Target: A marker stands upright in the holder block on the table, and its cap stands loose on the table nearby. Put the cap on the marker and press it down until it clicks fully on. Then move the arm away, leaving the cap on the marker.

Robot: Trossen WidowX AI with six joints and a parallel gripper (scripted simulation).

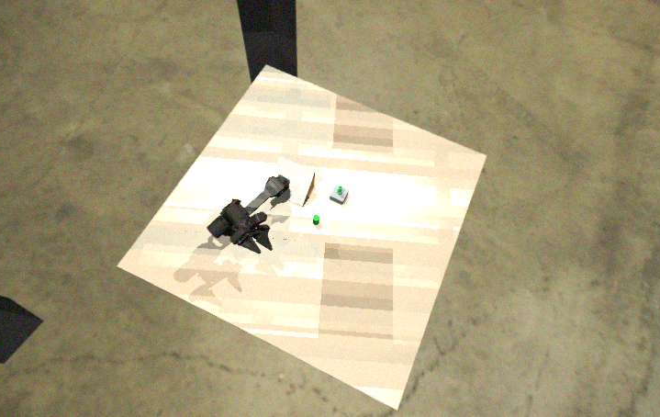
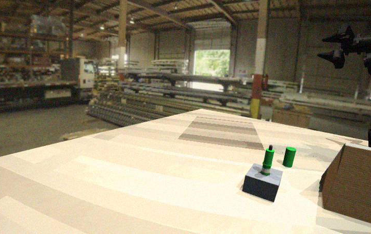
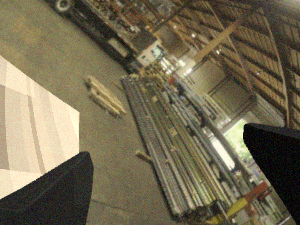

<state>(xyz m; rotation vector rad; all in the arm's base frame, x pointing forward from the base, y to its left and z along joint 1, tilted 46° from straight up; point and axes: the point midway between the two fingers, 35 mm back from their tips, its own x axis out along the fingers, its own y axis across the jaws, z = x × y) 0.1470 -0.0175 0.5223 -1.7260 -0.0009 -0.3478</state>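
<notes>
The green cap lies 37 cm below my gripper tip, 33 cm to the left of it and 1 cm ahead of it. Also, from my gripper tip: grey holder block: 50 cm to the left, 38 cm below, 4 cm ahead.
</notes>
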